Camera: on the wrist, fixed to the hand. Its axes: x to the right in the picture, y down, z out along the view.
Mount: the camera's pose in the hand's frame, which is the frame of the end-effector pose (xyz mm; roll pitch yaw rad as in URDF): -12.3 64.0 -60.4 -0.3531 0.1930 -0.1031
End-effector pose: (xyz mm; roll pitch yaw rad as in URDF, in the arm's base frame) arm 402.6 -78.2 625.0 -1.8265 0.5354 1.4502
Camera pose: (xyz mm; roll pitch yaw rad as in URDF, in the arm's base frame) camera 472.5 -121.3 591.2 -2.2467 0.3815 1.2769
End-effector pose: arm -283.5 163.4 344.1 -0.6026 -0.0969 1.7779
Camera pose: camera -300.8 155.8 257.3 -0.9369 0.0059 1.5848
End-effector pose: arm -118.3 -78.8 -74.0 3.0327 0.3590 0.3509
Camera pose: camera -87.4 -128.2 -7.0 2.7224 0.1757 0.4744
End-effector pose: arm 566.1 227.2 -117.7 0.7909 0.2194 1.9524
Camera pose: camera 488.7 183.9 -112.1 0.4707 0.4271 2.0243
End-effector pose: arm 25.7 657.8 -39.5 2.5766 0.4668 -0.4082
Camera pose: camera 42.2 627.0 42.2 2.3139 0.3501 -0.2067
